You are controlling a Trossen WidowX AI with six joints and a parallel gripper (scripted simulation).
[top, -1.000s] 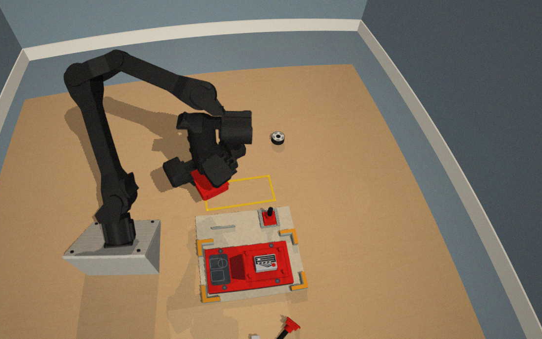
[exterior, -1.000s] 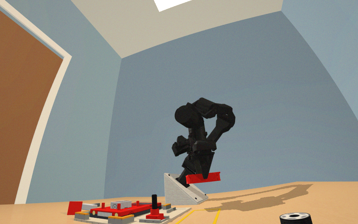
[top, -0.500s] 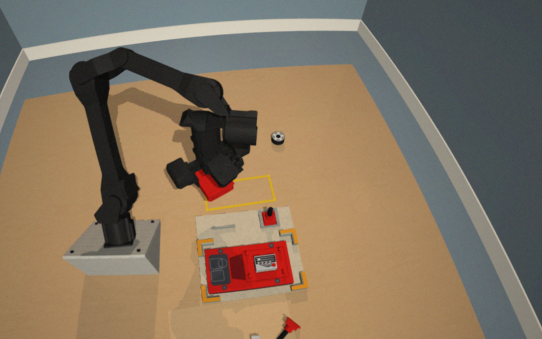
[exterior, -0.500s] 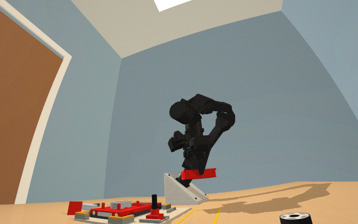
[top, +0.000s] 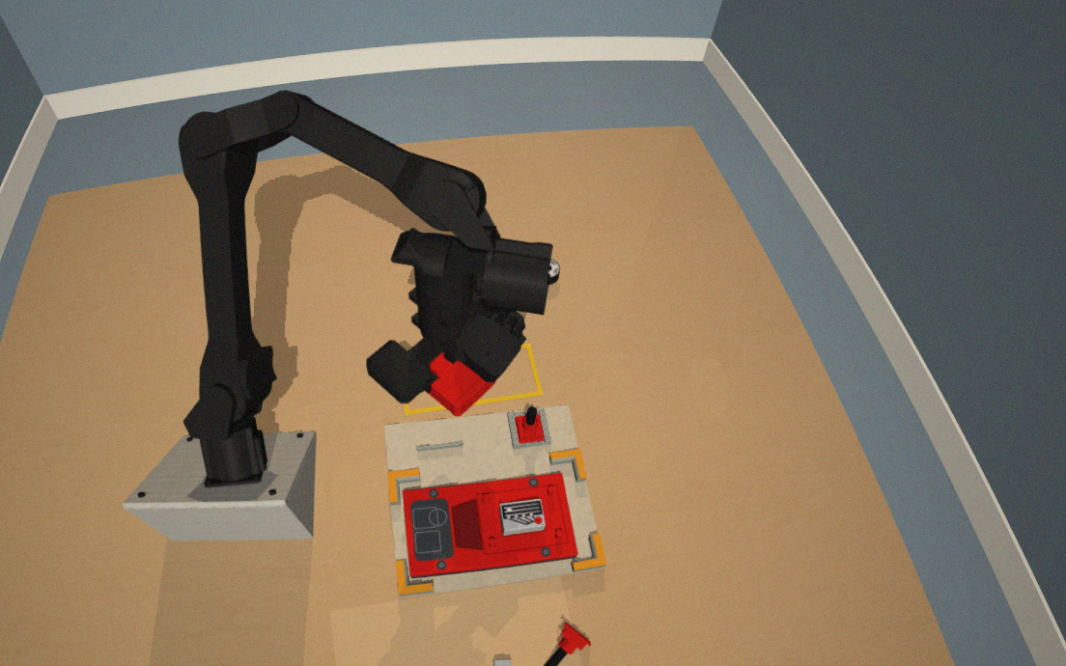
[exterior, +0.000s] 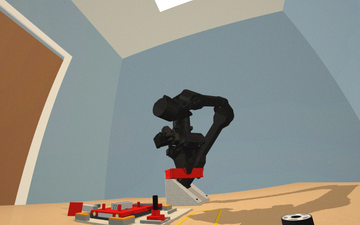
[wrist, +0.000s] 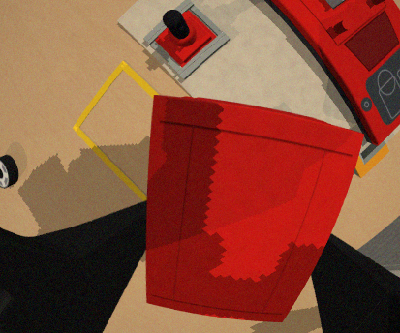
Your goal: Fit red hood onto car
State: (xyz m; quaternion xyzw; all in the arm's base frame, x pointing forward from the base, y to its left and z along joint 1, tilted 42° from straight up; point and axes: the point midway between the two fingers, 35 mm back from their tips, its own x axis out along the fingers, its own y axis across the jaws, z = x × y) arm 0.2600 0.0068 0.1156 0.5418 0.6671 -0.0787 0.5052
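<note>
My gripper tip is 6 cm short of the grey engine block, 17 cm to the left of it and 9 cm above it. The rest, counted from my gripper tip: grey holder: 9 cm ahead, 5 cm to the right, 7 cm below; then black wheel: 19 cm ahead, 21 cm to the left, 10 cm below; then red hood: 1 cm above.
</note>
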